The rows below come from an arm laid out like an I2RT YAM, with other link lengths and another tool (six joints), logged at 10 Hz.
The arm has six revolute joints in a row. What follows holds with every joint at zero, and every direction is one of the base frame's.
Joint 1 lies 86.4 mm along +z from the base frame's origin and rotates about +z.
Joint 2 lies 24.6 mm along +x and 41.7 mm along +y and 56.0 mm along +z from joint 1 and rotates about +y.
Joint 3 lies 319.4 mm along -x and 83.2 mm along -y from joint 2 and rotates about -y.
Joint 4 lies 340.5 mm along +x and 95.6 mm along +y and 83.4 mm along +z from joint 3 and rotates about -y.
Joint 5 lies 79.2 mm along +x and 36.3 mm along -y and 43.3 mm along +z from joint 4 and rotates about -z.
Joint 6 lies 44.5 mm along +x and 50.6 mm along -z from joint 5 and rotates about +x.
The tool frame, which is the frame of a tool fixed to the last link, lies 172.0 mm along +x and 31.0 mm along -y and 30.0 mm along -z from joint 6; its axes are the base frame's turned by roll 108.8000, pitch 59.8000 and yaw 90.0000 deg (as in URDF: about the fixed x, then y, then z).
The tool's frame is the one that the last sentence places.
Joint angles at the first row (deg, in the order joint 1, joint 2, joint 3, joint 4, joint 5, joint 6):
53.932, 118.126, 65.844, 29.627, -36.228, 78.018
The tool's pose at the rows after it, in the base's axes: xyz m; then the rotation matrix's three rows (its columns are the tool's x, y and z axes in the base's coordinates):
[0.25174 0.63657 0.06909], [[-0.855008 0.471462 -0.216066], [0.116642 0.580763 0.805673], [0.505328 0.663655 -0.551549]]
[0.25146 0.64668 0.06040], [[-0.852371 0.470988 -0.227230], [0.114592 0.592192 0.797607], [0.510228 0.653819 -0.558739]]
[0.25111 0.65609 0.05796], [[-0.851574 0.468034 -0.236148], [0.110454 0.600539 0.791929], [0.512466 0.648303 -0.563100]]
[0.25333 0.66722 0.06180], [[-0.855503 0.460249 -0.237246], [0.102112 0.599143 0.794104], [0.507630 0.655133 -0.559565]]
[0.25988 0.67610 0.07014], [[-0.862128 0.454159 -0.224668], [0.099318 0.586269 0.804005], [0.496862 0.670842 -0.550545]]
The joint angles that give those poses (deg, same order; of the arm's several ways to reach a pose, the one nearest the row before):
54.478, 120.093, 68.029, 29.518, -36.491, 78.018
55.004, 122.367, 70.434, 28.622, -36.468, 77.997
55.484, 123.875, 72.730, 27.375, -36.469, 77.931
55.877, 125.098, 75.221, 26.567, -36.381, 77.843
55.942, 125.710, 77.144, 26.435, -35.944, 77.821

